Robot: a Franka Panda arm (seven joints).
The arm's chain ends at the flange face. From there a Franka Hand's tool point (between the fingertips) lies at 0.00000 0.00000 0.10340 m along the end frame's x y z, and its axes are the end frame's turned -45 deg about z.
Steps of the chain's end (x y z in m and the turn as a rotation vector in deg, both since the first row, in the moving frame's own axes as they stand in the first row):
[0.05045, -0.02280, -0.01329, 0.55, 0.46, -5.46]
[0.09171, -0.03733, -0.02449, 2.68, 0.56, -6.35]
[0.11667, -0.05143, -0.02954, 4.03, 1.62, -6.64]
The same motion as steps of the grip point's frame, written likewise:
[0.05308, 0.01938, -0.01330, 0.06, 0.71, -5.46]
[0.09522, 0.03552, -0.02461, 1.50, 2.29, -6.35]
[0.12587, 0.04265, -0.02984, 1.70, 4.00, -6.64]

